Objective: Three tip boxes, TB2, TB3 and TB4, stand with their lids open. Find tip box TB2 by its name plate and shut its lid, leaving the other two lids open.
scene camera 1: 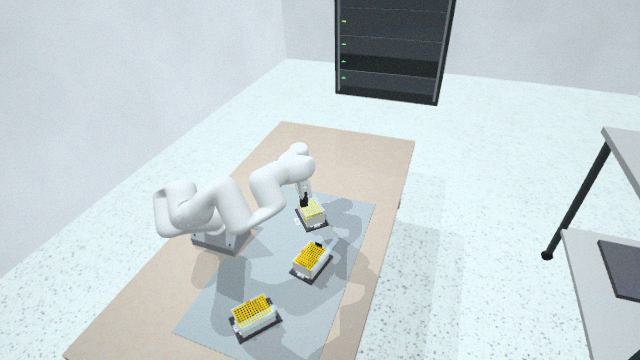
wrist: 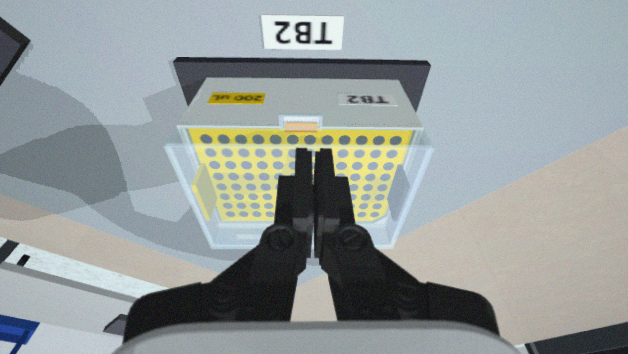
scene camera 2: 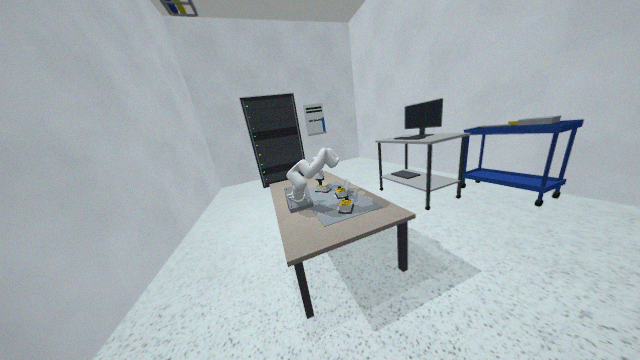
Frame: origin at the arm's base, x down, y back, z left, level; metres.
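Seen in the pictures: gripper, fingertip midpoint: (scene camera 1: pixel 304 206) (wrist: pixel 312 170) (scene camera 2: pixel 320 185); arm's base at its link origin: (scene camera 1: pixel 215 219) (scene camera 2: pixel 297 195).
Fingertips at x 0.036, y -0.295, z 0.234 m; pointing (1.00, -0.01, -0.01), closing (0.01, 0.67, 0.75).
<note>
Offsets run from my fingertips to a thing's middle. "spot": to the spot under its first point. Level surfaces: height alone.
Tip box TB2 @[dx +0.038, dy -0.016, dz +0.007 m] (scene camera 1: pixel 313 216) (scene camera 2: pixel 324 189) (wrist: pixel 300 102) is the farthest box in scene camera 1, with its name plate @[spot: dx +0.075, dy +0.024, dz -0.031 m] (wrist: pixel 302 32) on the mat beside it. Its clear lid @[spot: dx +0.000, dy -0.074, dz +0.005 m] (wrist: pixel 235 237) lies down over the yellow tip rack, and its front tab is at the orange catch. My gripper (scene camera 1: pixel 304 202) (scene camera 2: pixel 320 184) (wrist: pixel 312 170) is shut and empty, its tips at the lid top near the front edge. Contact is hard to tell. A middle box @[dx +0.013, dy -0.127, dz -0.232 m] (scene camera 1: pixel 311 257) (scene camera 2: pixel 341 193) has its clear lid (scene camera 1: pixel 333 245) raised. The nearest box @[dx +0.013, dy -0.035, dz -0.516 m] (scene camera 1: pixel 254 314) (scene camera 2: pixel 345 206) has a lid that is hard to see. Their name plates are unreadable.
The boxes stand on a grey mat @[dx +0.077 m] (scene camera 1: pixel 270 280) (scene camera 2: pixel 327 220) on a wooden table @[dx +0.080 m] (scene camera 1: pixel 350 140) (scene camera 2: pixel 300 245). The arm's base (scene camera 1: pixel 220 244) (scene camera 2: pixel 299 204) is at the mat's left. The dark base @[spot: dx +0.069, dy -0.096, dz -0.150 m] (wrist: pixel 10 45) of another box shows at the wrist view's upper left.
</note>
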